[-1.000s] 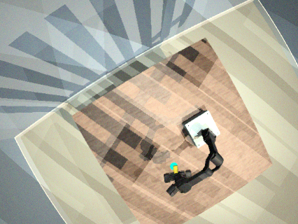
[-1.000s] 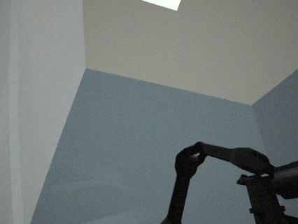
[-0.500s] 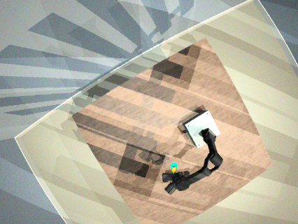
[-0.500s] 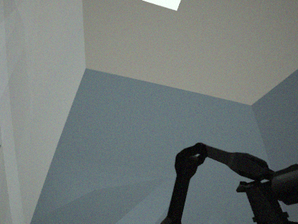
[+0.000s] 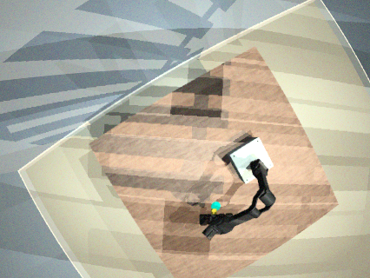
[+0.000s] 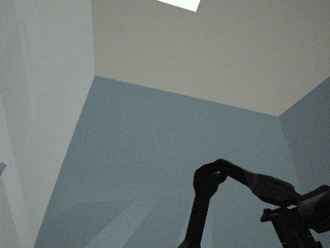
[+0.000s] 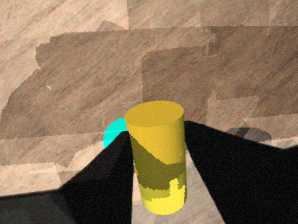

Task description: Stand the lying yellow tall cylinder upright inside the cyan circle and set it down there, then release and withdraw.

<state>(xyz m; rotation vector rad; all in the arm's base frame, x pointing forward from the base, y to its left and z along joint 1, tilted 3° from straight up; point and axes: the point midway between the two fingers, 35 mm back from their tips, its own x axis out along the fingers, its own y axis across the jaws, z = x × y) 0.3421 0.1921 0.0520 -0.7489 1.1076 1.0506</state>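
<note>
Now: gripper tip 11 cm above the cyan circle, 4 cm past it and 2 cm to the left of it. Also, from my gripper tip: yellow tall cylinder (2 cm to the right, 1 cm below, 1 cm behind).
</note>
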